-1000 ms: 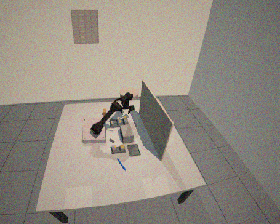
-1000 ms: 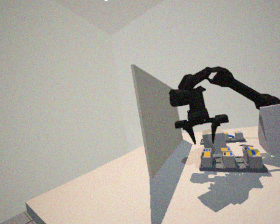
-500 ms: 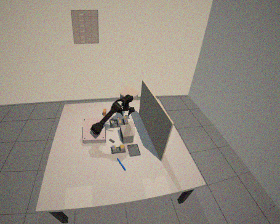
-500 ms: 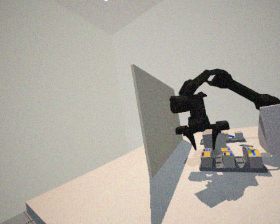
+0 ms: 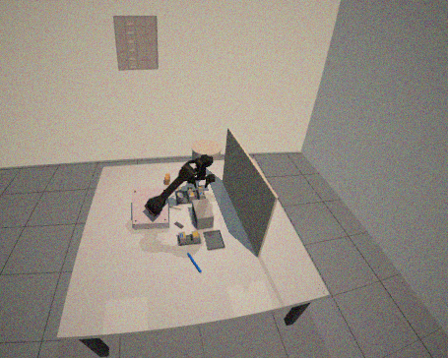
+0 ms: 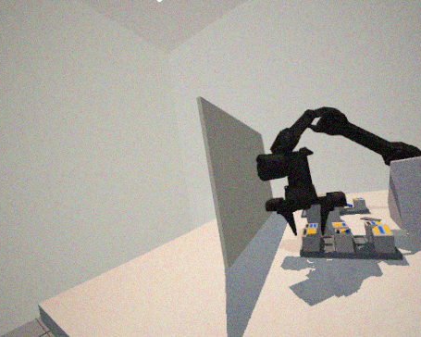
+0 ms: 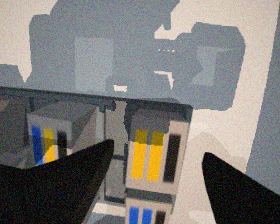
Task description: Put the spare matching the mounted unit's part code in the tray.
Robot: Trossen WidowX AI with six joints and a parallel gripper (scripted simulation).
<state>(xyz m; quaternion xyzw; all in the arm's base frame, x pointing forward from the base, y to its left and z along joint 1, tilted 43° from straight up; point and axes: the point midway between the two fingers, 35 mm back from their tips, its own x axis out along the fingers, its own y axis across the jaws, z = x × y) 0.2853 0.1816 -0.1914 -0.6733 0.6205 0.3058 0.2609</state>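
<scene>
My gripper tip is now right at the grey spare. From my gripper tip the other things lie so: tall grey panel 240 mm ahead, 210 mm to the right, 180 mm above; then small orange block 240 mm behind, 130 mm to the left, 20 mm below; then grey mounted unit 240 mm to the right.
</scene>
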